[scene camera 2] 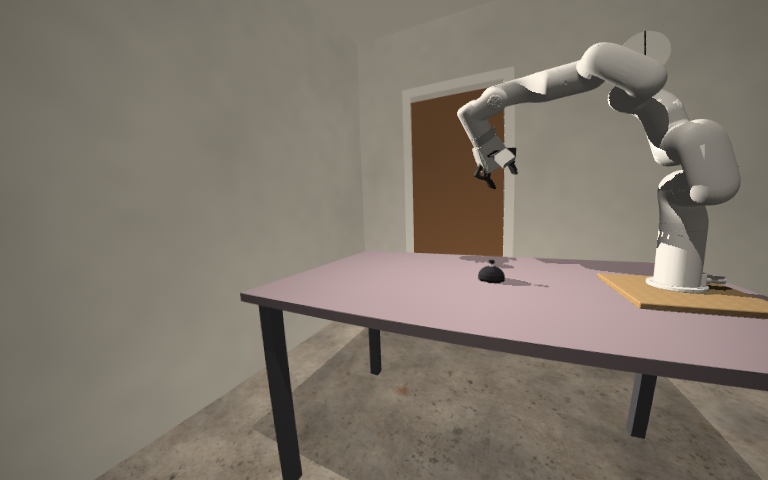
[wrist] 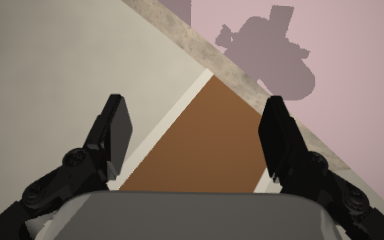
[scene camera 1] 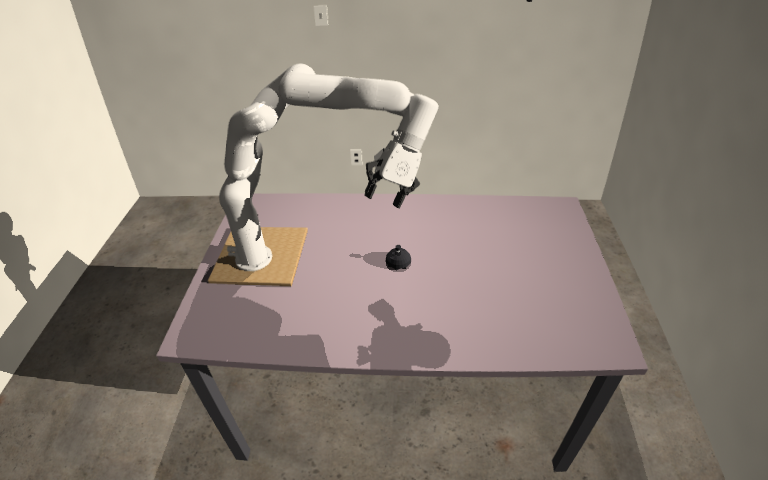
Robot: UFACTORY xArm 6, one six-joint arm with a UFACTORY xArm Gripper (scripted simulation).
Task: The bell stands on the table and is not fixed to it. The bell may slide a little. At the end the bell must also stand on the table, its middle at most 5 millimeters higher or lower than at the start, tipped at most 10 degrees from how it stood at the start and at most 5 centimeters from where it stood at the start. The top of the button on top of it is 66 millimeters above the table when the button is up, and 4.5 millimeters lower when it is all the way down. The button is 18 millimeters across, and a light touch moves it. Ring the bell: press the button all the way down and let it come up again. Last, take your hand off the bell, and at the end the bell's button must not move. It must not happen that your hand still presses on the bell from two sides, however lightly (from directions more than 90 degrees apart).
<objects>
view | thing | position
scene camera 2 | my gripper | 504, 181
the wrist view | my gripper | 195, 112
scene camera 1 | my gripper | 381, 202
</objects>
